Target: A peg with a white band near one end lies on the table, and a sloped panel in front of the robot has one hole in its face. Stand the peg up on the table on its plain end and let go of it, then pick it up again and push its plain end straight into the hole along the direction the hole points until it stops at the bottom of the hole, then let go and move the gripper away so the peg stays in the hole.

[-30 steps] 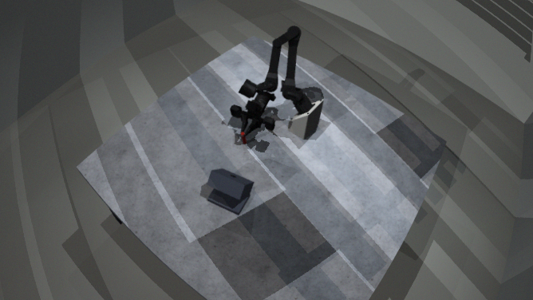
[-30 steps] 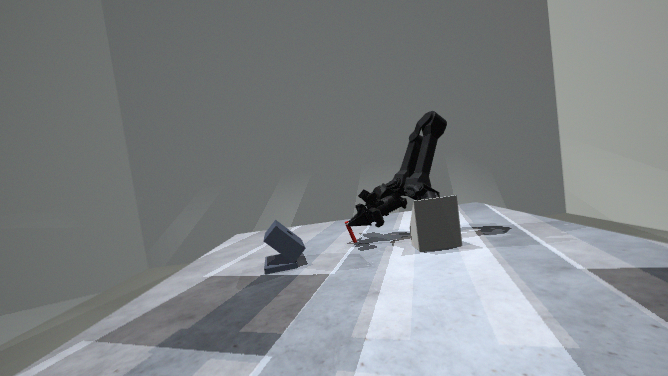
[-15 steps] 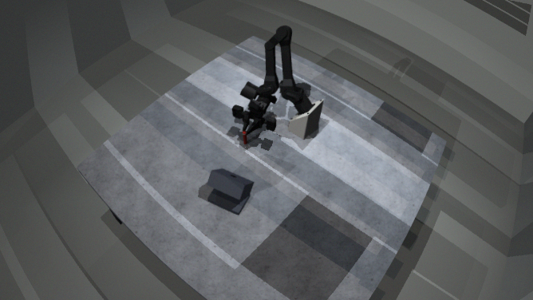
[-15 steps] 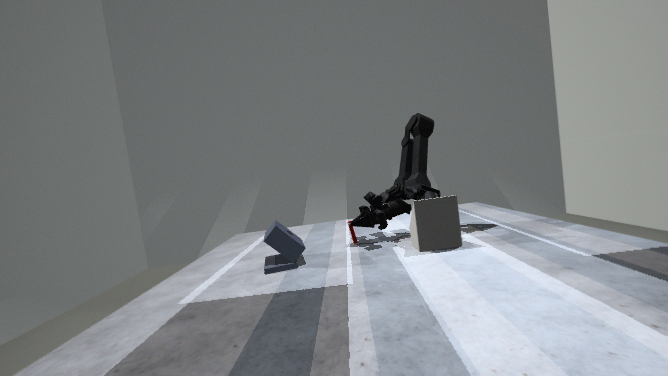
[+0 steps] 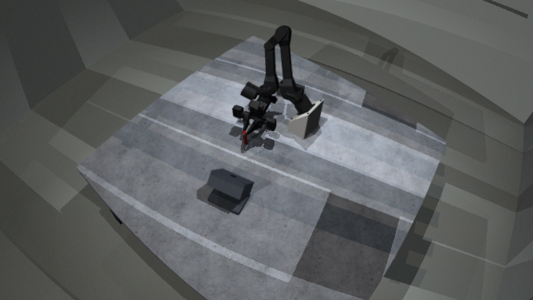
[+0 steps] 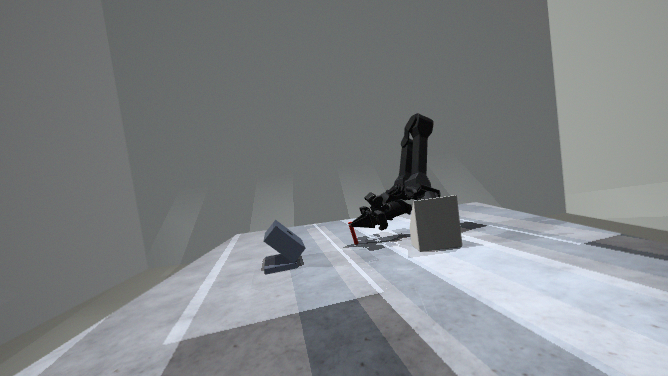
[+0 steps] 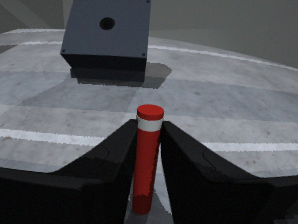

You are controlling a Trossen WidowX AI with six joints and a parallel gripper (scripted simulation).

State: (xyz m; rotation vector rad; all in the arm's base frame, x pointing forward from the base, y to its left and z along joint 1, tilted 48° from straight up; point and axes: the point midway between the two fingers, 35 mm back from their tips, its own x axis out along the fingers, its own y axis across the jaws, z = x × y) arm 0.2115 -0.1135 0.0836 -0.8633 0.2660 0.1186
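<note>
My gripper tip is now 10 mm above the red peg. The rest, counted from my gripper tip: dark base plate: 240 mm ahead, 110 mm to the left, 60 mm below; then dark sloped panel: 220 mm ahead, 110 mm to the left.
</note>
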